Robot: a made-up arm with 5 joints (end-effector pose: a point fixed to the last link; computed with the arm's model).
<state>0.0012 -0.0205 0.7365 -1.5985 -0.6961</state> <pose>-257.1 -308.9 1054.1 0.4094 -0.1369 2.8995</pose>
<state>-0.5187 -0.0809 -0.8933 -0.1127 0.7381</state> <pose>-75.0 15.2 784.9 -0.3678 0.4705 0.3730</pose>
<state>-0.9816 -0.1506 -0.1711 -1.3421 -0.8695</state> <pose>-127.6 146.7 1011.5 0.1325 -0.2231 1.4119</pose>
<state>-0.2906 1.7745 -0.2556 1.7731 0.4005</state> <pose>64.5 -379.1 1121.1 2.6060 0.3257 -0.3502</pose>
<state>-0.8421 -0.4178 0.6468 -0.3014 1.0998</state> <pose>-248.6 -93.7 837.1 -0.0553 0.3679 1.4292</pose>
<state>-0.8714 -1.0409 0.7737 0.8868 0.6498</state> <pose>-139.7 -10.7 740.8 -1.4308 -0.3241 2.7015</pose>
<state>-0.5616 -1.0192 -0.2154 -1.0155 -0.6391</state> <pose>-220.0 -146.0 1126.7 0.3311 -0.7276 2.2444</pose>
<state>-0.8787 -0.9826 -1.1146 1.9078 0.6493</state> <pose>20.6 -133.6 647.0 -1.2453 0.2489 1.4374</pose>
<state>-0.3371 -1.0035 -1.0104 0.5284 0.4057</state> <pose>-223.9 -137.2 821.7 -0.1015 0.2073 1.8002</pose>
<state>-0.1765 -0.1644 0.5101 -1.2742 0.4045</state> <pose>-289.6 -192.2 1006.6 0.6152 0.5322 2.1713</pose>
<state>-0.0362 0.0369 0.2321 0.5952 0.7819</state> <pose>-30.9 -245.1 710.4 -0.9380 0.3690 2.1513</pose>
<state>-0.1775 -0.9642 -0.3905 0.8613 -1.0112</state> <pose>-64.8 -226.8 689.8 -1.1777 0.5901 -2.7382</pose>
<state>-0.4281 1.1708 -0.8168 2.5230 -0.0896</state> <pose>77.2 -352.0 1195.8 1.9989 0.1982 -0.7849</pose>
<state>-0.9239 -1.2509 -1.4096 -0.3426 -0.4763</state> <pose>-117.7 100.5 1019.9 0.5359 -0.1210 1.3200</pose>
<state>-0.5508 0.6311 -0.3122 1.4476 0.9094</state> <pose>134.1 -306.9 817.7 -2.1040 0.4964 0.8592</pose>
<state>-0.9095 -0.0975 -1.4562 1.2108 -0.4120</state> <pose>-129.8 -237.1 707.4 -1.2218 1.2279 0.8954</pose>
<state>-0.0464 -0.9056 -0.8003 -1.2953 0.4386</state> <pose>-108.1 14.9 1095.0 1.4845 0.5987 1.9195</pose>
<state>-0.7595 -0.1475 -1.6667 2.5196 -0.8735</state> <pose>27.3 -468.0 938.7 1.3842 0.6826 -1.6756</pose>
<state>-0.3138 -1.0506 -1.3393 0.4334 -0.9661</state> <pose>-224.9 -213.6 838.0 -0.3369 0.0108 2.7929</pose>
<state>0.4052 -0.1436 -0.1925 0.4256 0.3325</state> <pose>-32.9 -315.3 728.1 -0.7234 0.3850 2.6470</pose>
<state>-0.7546 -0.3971 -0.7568 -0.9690 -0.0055</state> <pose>-58.3 137.1 995.2 0.4973 0.2849 0.8831</pose>
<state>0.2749 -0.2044 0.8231 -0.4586 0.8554</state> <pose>-76.9 -432.7 856.8 -0.0394 0.4160 2.7508</pose>
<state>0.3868 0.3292 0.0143 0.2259 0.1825</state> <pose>5.3 -327.3 718.7 -0.8558 0.7024 2.5051</pose>
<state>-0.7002 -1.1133 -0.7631 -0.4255 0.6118</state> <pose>-182.1 32.8 1025.5 0.7915 0.3646 1.3628</pose>
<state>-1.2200 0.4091 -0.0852 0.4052 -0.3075</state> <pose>-127.5 -142.7 708.9 -1.0168 1.1181 1.1918</pose>
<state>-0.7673 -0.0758 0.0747 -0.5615 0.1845</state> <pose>-245.3 4.3 854.1 -0.0727 0.4125 1.4507</pose>
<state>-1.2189 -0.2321 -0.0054 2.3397 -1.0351</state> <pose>275.1 -171.1 927.5 1.4583 0.6533 -0.4865</pose>
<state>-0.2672 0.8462 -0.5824 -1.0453 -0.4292</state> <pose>-27.5 63.4 809.3 -0.5845 0.2068 0.9165</pose>
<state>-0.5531 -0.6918 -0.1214 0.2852 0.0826</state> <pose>-223.0 -161.9 784.5 -0.5411 0.0511 2.2745</pose>
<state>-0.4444 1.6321 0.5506 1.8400 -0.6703</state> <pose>193.9 -250.5 1108.5 1.0690 -0.0345 -1.0385</pose>
